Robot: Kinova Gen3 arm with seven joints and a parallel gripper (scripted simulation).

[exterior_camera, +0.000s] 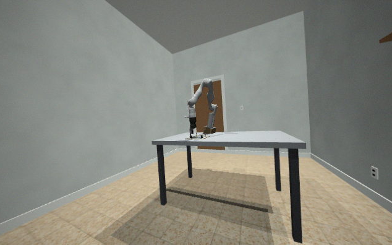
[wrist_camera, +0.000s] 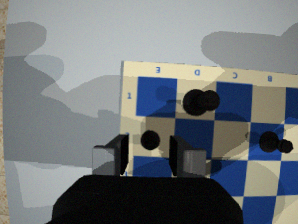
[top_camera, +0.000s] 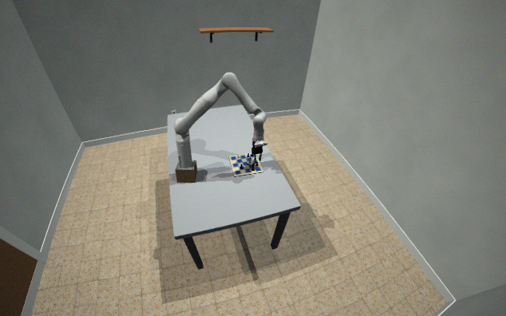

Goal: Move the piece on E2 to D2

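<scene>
Right now the black chess piece is 5 cm behind my hand, 3 cm to the right of it and 3 cm below it. Also, from my hand: white pawn 11 cm behind, 12 cm to the left, 5 cm below; then chessboard 8 cm behind, 4 cm to the left, 7 cm below.
</scene>
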